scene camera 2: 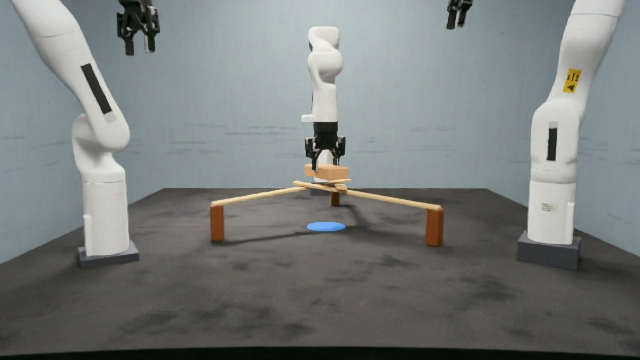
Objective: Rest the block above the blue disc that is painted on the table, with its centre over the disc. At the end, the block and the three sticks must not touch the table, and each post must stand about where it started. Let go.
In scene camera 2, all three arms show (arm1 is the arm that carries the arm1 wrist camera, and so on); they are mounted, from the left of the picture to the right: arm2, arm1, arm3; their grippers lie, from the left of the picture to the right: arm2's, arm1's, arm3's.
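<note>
The wooden block (334, 173) is right above the crossing of the sticks, over the blue disc (326, 227) in the picture; whether it bears on them is hard to tell. Arm1's gripper (325, 165) points down, shut on the block, one finger before it and one partly hidden behind. The left stick (260, 194) and right stick (390, 198) rise from the left post (217, 223) and right post (434, 227). The rear stick (341, 188) is mostly hidden, above the rear post (335, 199). The posts stand upright. Arm2's gripper (140, 46) and arm3's gripper (456, 22) are open, high up.
Arm2's base (108, 257) stands at the left and arm3's base (548, 252) at the right, each outside the nearest post. Arm1 (326, 95) reaches down from the back centre. The dark table (320, 300) extends in front of the posts, with walls behind.
</note>
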